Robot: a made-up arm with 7 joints. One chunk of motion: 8 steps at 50 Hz.
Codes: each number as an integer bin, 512 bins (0 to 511) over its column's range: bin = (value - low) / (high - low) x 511, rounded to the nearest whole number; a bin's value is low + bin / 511 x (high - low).
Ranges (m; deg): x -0.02..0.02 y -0.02..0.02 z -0.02..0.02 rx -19..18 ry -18..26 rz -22..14
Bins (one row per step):
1: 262 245 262 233 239 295
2: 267 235 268 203 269 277
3: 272 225 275 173 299 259
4: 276 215 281 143 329 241
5: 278 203 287 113 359 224
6: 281 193 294 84 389 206
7: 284 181 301 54 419 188
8: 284 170 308 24 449 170
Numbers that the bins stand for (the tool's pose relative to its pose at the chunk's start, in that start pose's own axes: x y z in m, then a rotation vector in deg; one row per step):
1: 0.0005 -0.0008 0.0005 -2.13 2.58 -1.22
2: 0.0009 -0.0016 0.0010 -4.30 5.16 -2.49
3: 0.0013 -0.0024 0.0015 -6.47 7.75 -3.75
4: 0.0016 -0.0032 0.0020 -8.65 10.33 -5.02
5: 0.0018 -0.0041 0.0025 -10.82 12.91 -6.22
6: 0.0020 -0.0049 0.0030 -12.92 15.50 -7.49
7: 0.0022 -0.0058 0.0036 -15.09 18.08 -8.76
8: 0.0022 -0.0067 0.0041 -17.26 20.66 -10.02

